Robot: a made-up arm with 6 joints. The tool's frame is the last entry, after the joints. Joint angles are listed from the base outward.
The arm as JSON. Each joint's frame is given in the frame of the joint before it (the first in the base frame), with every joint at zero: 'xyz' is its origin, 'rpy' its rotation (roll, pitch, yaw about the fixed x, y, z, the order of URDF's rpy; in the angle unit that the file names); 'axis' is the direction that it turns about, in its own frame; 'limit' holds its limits. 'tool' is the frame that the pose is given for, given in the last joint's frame.
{
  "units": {
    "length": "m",
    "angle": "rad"
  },
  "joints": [
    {
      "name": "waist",
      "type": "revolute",
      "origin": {
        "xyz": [
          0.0,
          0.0,
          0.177
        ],
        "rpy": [
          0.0,
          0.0,
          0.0
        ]
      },
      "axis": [
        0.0,
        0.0,
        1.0
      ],
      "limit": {
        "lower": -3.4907,
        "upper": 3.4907
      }
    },
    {
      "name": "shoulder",
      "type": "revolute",
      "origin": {
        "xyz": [
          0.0,
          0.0,
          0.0
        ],
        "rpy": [
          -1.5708,
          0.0,
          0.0
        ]
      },
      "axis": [
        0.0,
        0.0,
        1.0
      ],
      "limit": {
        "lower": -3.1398,
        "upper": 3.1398
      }
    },
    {
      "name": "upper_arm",
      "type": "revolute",
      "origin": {
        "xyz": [
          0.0,
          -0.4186,
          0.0
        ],
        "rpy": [
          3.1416,
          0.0,
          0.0
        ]
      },
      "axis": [
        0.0,
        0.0,
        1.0
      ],
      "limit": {
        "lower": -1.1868,
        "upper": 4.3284
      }
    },
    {
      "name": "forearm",
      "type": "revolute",
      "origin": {
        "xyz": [
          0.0,
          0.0,
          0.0
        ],
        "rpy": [
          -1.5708,
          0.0,
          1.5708
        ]
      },
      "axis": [
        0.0,
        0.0,
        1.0
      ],
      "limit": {
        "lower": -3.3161,
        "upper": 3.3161
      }
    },
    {
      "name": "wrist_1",
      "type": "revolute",
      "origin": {
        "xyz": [
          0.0,
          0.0,
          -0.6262
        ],
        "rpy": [
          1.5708,
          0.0,
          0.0
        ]
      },
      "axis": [
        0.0,
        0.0,
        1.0
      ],
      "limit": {
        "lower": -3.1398,
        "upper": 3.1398
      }
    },
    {
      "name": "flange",
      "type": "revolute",
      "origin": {
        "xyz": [
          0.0,
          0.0,
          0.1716
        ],
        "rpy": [
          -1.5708,
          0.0,
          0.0
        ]
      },
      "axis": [
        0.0,
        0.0,
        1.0
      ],
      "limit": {
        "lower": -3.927,
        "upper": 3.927
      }
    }
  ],
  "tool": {
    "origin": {
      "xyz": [
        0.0,
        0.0,
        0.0
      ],
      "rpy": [
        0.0,
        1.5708,
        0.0
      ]
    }
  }
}
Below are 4 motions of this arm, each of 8 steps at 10 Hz.
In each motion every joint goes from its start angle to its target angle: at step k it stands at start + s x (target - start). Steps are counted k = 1, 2, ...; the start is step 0. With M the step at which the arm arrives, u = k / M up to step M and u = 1 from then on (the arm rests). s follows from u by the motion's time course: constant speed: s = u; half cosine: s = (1 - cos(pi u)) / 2; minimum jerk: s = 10 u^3 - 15 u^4 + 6 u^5.
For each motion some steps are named. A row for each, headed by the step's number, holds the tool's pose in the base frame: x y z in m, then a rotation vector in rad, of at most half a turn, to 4 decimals.
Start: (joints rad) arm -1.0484 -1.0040 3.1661 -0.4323 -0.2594 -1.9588
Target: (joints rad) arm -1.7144 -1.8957 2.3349 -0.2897 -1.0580 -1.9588
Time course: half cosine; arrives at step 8
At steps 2, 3, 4, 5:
2: -0.4553 0.6248 -0.1504 -1.2447 -0.3589 1.9034
3: -0.3909 0.6825 -0.2125 -1.1712 -0.3965 1.7526
4: -0.3036 0.7311 -0.2887 -1.0959 -0.4432 1.5708
5: -0.2094 0.7564 -0.3662 -1.0318 -0.4926 1.3862

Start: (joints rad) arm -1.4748 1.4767 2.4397 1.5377 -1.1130 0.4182
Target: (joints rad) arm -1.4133 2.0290 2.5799 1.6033 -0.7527 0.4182
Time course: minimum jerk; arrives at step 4
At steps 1, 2, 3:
1: 0.0631 -0.6580 0.7947 -0.7958 1.4262 -2.4852
2: 0.0946 -0.7430 0.6560 -1.0035 1.5513 -2.2608
3: 0.1261 -0.7987 0.5060 -1.1892 1.6358 -2.0045

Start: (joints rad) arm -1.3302 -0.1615 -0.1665 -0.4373 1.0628 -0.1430
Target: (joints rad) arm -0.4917 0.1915 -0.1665 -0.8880 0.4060 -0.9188
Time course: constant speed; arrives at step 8
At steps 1, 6, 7, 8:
1: 0.0516 -0.5898 0.4808 0.0014 -1.2446 -1.2185
6: 0.3905 -0.4902 0.3107 1.2342 -0.8959 -0.7732
7: 0.4463 -0.4428 0.2771 1.4556 -0.7741 -0.7110
8: 0.4950 -0.3879 0.2438 1.6655 -0.6358 -0.6632

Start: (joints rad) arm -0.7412 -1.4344 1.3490 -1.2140 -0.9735 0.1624
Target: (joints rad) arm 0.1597 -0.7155 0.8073 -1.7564 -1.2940 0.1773
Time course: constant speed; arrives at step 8
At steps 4, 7, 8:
4: -0.5501 0.1493 0.9932 -0.3588 -0.8744 1.1979
7: -0.2017 0.0107 1.1081 0.0571 -0.4675 1.6985
8: -0.0802 0.0192 1.1103 0.1839 -0.3131 1.8667

